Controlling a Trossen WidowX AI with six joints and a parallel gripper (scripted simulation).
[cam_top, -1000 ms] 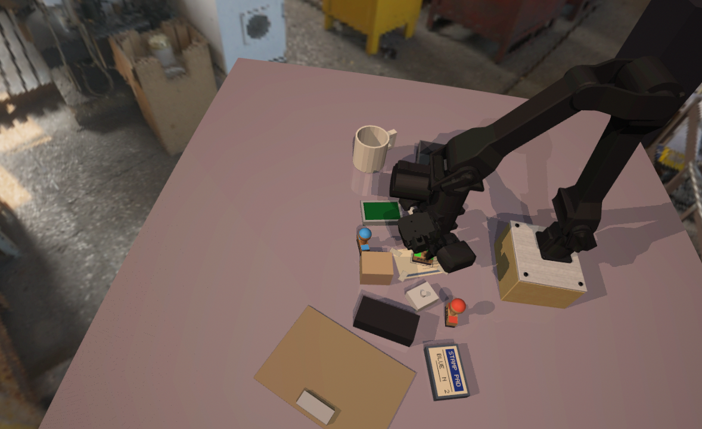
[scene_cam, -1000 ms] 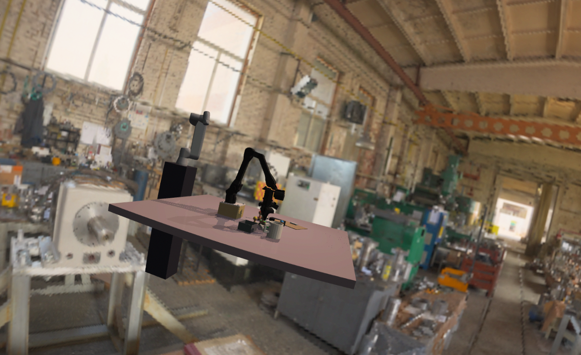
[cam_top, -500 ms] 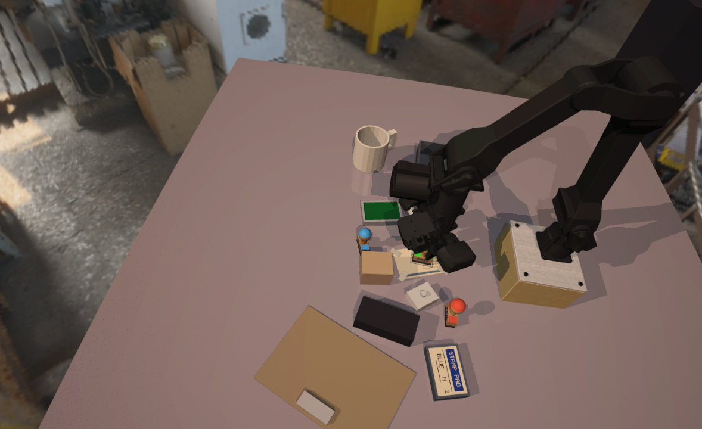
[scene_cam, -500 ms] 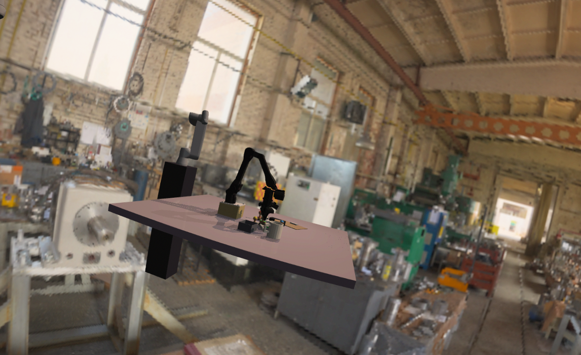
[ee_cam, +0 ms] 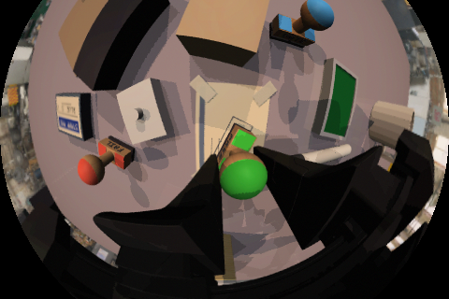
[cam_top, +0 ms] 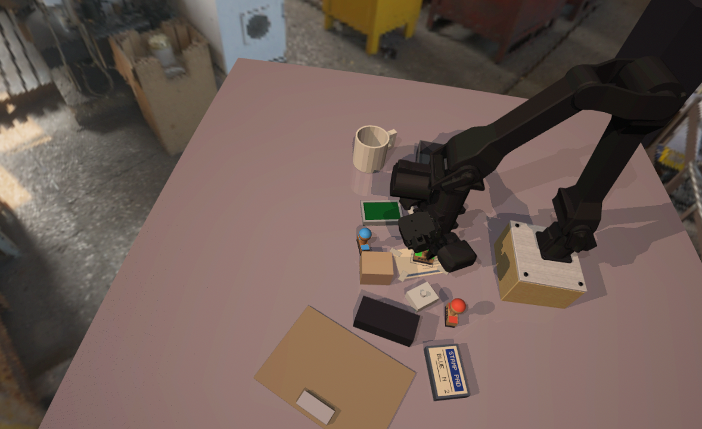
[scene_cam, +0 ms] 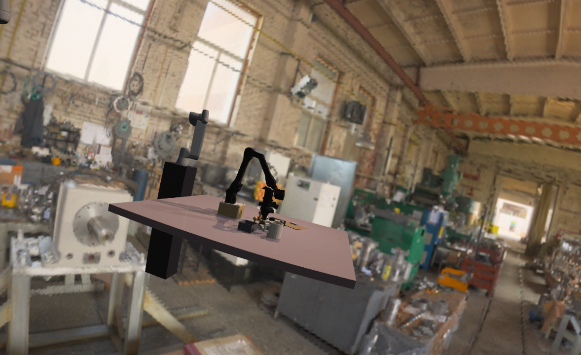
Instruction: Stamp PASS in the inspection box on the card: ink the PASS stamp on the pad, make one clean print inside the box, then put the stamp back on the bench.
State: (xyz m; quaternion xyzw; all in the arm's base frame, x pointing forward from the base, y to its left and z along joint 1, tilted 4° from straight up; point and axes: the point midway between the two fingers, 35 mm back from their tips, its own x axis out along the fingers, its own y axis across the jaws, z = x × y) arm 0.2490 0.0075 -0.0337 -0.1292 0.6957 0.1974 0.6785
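The taped paper card is 40 mm below my gripper tip. From my gripper tip the other things lie so: brown box 100 mm ahead, 40 mm to the left, 10 mm below; green-knobbed PASS stamp 10 mm below; marker 10 mm ahead, 100 mm to the right, 30 mm below.
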